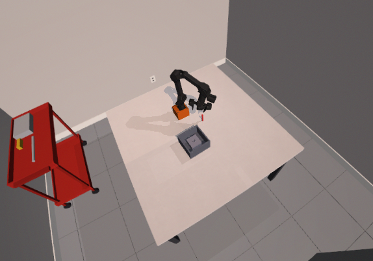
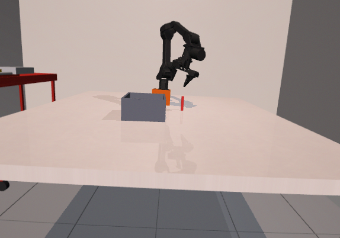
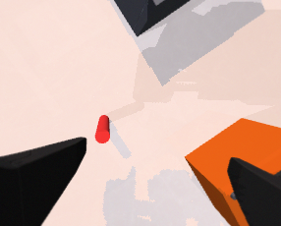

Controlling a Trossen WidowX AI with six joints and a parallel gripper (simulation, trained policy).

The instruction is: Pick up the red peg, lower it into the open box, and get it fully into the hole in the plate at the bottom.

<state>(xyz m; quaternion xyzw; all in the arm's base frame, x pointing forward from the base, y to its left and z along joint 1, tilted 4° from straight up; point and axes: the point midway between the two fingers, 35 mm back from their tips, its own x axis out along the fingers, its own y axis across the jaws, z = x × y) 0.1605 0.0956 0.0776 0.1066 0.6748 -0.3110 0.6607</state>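
Now: the red peg 10 mm ahead of my gripper tip, 30 mm to the left of it and 110 mm below it. The rest, counted from my gripper tip: grey box 190 mm ahead, 150 mm to the right, 120 mm below; plate 190 mm ahead, 150 mm to the right, 100 mm below.
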